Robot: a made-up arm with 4 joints. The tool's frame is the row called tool. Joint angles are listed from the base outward.
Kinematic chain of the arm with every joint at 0, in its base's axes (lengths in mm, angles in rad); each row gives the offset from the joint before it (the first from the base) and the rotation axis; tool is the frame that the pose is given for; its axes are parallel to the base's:
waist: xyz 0 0 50.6 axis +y
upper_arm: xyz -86.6 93 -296.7 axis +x
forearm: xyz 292.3 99.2 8 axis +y
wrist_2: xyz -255.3 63 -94.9 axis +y
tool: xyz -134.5 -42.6 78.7
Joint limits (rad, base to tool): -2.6..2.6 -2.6..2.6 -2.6..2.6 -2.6..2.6
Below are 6 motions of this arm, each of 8 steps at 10 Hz.
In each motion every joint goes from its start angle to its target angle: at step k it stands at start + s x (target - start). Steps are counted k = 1, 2, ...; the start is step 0. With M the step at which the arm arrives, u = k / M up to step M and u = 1 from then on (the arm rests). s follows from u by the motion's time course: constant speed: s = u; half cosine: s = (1 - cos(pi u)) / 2; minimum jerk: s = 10 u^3 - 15 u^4 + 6 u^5.
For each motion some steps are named. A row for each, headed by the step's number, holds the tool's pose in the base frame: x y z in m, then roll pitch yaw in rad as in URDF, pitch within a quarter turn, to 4 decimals.
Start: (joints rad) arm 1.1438 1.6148 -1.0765 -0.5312
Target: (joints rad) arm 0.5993 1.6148 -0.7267 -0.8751
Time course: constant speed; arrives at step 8
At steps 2, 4, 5, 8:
2: -0.0974 0.4820 -0.0946 0.5625 -0.0065 -1.6269
4: -0.0919 0.4756 -0.0890 0.6984 0.0023 -1.6263
5: -0.0902 0.4716 -0.0868 0.7664 0.0066 -1.6255
8: -0.0879 0.4568 -0.0843 0.9703 0.0188 -1.6212

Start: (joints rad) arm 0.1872 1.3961 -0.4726 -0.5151
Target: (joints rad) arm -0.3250 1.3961 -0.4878 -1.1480
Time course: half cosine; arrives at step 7
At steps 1, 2, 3, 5, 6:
1: -0.1505 0.3760 -0.1530 1.3413 -0.0618 -0.9985
2: -0.1283 0.3882 -0.1660 1.4109 -0.1149 -1.0925
3: -0.0926 0.4047 -0.1808 1.5249 -0.1690 -1.2368
5: -0.0072 0.4336 -0.1927 1.7929 -0.1829 -1.5543
6: 0.0224 0.4411 -0.1902 1.8799 -0.1569 -1.6546

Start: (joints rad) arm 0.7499 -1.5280 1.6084 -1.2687
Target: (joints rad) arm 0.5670 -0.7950 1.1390 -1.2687
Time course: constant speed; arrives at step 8
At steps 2, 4, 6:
2: -0.2327 0.4720 -0.1877 -1.5387 0.7330 -0.2934
4: -0.2175 0.4453 -0.1278 -1.2403 0.6965 -0.1257
6: -0.2128 0.4074 -0.0800 -0.9711 0.6058 0.0125

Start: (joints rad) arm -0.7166 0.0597 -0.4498 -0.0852
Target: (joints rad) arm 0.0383 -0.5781 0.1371 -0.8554
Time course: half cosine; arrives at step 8
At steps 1, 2, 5, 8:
1: 0.1932 0.2191 -0.4099 0.0818 -1.2291 -0.0545
2: 0.1446 0.2066 -0.4298 -0.0706 -1.1673 0.0457
5: -0.1086 0.1599 -0.4308 -0.5469 -0.7927 0.3318
8: -0.2295 0.1492 -0.3703 -0.6947 -0.5491 0.4352

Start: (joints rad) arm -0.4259 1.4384 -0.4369 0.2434
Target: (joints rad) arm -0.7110 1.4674 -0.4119 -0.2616
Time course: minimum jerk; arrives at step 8
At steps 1, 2, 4, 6, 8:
1: -0.0391 0.2433 -0.1830 1.5334 -0.4476 -0.2216
2: -0.0353 0.2488 -0.1853 1.5634 -0.4721 -0.2714
4: -0.0140 0.2746 -0.1930 1.7321 -0.5588 -0.5143
6: 0.0126 0.3010 -0.1949 1.9425 -0.5938 -0.7765
8: 0.0202 0.3078 -0.1943 2.0011 -0.5930 -0.8452

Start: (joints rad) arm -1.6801 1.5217 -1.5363 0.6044
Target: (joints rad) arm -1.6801 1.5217 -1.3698 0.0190
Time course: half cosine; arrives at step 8
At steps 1, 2, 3, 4, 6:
1: 0.1754 0.4128 0.2184 -3.0080 -0.6133 -1.6974
2: 0.1760 0.4206 0.2168 -3.0120 -0.5683 -1.6902
3: 0.1767 0.4320 0.2149 -3.0171 -0.5009 -1.6802
4: 0.1775 0.4447 0.2133 -3.0219 -0.4214 -1.6693
6: 0.1787 0.4658 0.2124 -3.0282 -0.2743 -1.6510

